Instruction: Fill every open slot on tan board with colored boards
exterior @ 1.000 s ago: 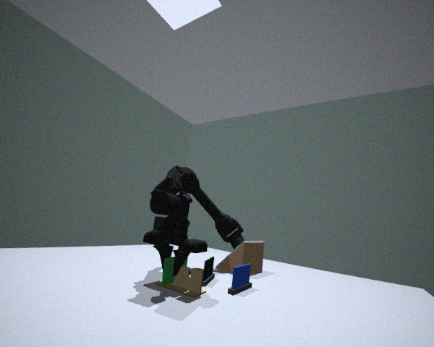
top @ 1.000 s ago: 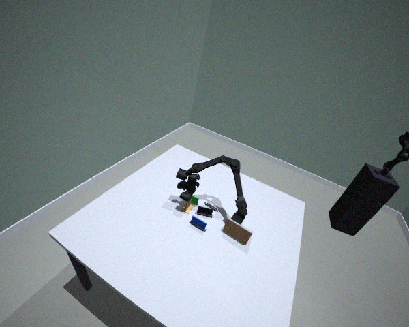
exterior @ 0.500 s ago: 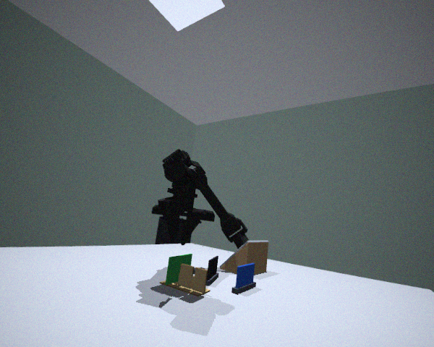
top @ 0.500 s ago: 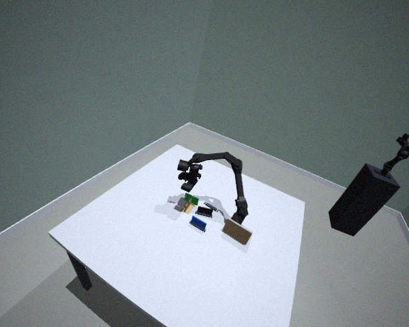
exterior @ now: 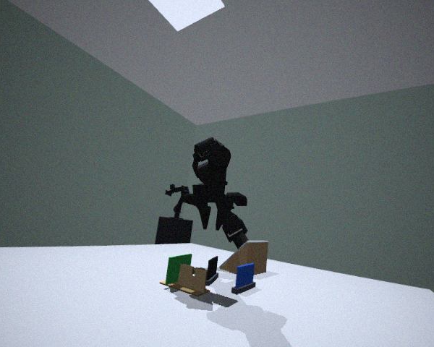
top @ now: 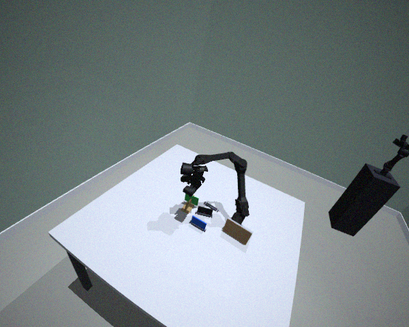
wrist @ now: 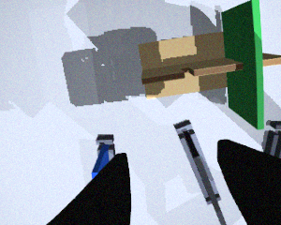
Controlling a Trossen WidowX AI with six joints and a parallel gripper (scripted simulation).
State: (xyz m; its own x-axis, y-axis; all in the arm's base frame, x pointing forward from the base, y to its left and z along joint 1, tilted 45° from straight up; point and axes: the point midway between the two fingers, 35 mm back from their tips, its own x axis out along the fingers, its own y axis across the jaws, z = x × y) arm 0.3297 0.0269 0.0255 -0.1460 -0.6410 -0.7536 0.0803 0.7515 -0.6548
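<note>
My gripper tip is now 110 mm past the blue board, 80 mm to the right of it and 130 mm above it. Also, from my gripper tip: black board 110 mm behind, 30 mm to the right, 130 mm below; then tan board 10 mm ahead, 50 mm to the right, 140 mm below; then green board 10 mm ahead, 80 mm to the right, 120 mm below.
</note>
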